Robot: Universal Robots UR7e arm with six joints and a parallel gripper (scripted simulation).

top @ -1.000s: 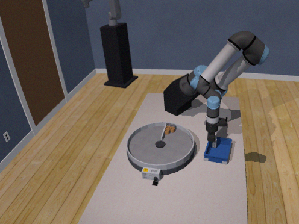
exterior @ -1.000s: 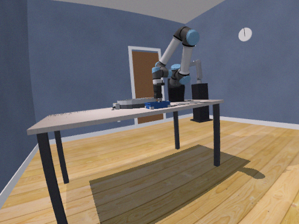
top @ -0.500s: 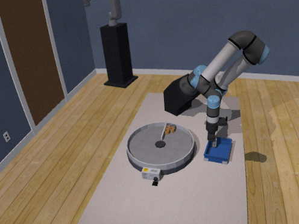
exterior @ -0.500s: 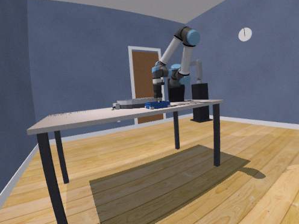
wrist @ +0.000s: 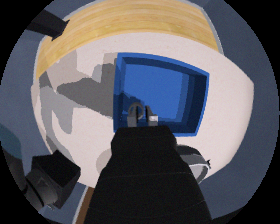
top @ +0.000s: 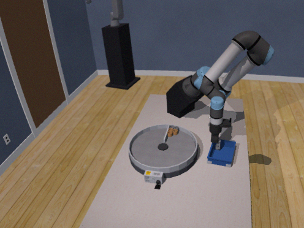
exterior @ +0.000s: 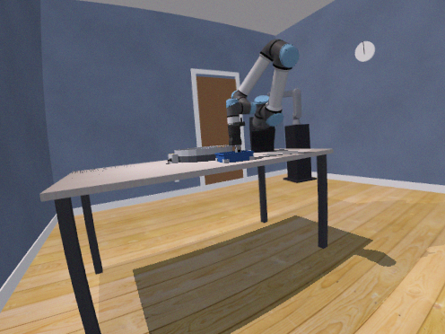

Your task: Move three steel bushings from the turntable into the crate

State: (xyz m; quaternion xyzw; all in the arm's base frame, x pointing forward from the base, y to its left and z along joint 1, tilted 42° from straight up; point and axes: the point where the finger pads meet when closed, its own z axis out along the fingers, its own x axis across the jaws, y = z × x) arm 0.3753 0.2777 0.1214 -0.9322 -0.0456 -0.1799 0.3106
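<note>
Now: the blue crate 40 mm ahead of my hand, 40 mm to the left of it and 20 mm below it. Also, from my hand: round grey turntable (140 mm ahead, 310 mm to the right, 10 mm above).
</note>
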